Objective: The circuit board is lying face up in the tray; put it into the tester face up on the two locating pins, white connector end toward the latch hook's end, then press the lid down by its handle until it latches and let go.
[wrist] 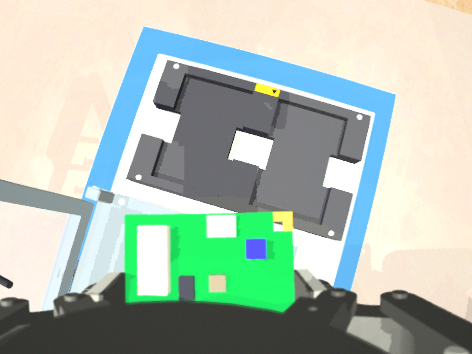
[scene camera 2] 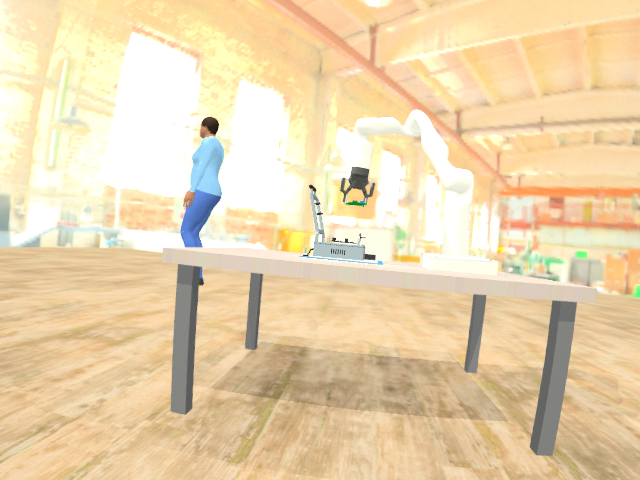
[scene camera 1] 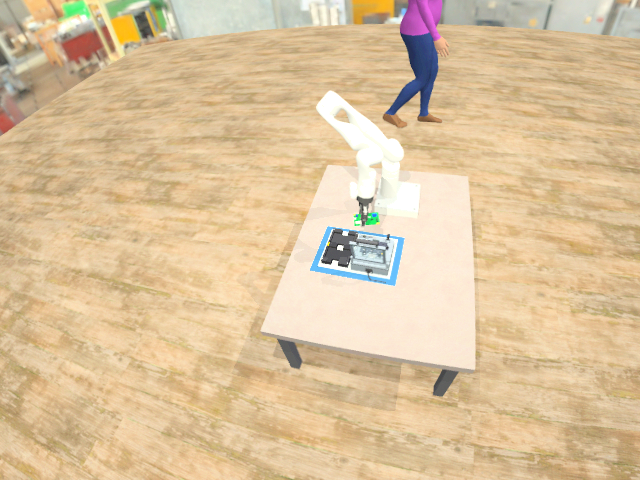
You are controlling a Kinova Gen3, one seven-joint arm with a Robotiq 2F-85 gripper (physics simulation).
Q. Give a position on a lid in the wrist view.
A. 50, 228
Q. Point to a green circuit board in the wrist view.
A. At 238, 258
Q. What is the gripper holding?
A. A green circuit board.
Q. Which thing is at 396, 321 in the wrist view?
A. The gripper.
